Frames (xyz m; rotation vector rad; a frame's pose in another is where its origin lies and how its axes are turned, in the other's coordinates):
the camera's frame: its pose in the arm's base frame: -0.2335 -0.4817 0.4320 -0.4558 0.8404 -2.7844
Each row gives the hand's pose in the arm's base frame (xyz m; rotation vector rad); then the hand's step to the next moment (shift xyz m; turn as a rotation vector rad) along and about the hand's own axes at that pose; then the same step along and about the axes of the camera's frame.
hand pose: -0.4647 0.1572 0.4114 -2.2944 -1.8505 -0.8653
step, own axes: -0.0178 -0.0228 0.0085 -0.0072 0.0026 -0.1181
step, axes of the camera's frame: 0.0150 0.0154 -0.0211 0.0774 -0.0152 0.0883
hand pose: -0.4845 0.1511 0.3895 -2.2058 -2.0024 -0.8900
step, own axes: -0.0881 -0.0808 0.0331 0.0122 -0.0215 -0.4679
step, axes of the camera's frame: 0.0509 0.0899 -0.0686 0.3236 -0.1013 0.3234
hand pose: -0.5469 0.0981 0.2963 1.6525 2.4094 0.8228
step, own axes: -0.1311 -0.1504 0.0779 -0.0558 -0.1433 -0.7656
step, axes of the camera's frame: 0.0358 0.1943 -0.0826 0.5952 -0.0543 0.5026
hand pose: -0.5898 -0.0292 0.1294 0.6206 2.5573 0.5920
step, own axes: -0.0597 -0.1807 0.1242 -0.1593 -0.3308 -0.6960
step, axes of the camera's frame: -0.0510 0.2163 -0.0473 0.5639 0.1678 0.5226
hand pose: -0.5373 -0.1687 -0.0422 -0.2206 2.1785 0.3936
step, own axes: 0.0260 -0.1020 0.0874 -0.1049 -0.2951 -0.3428
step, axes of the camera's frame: -0.0784 0.1116 -0.0110 0.2589 0.1917 0.3344
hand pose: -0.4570 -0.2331 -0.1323 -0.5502 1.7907 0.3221
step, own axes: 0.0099 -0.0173 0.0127 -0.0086 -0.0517 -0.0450
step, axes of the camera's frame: -0.0162 0.0171 0.0018 0.0310 0.0379 0.0487
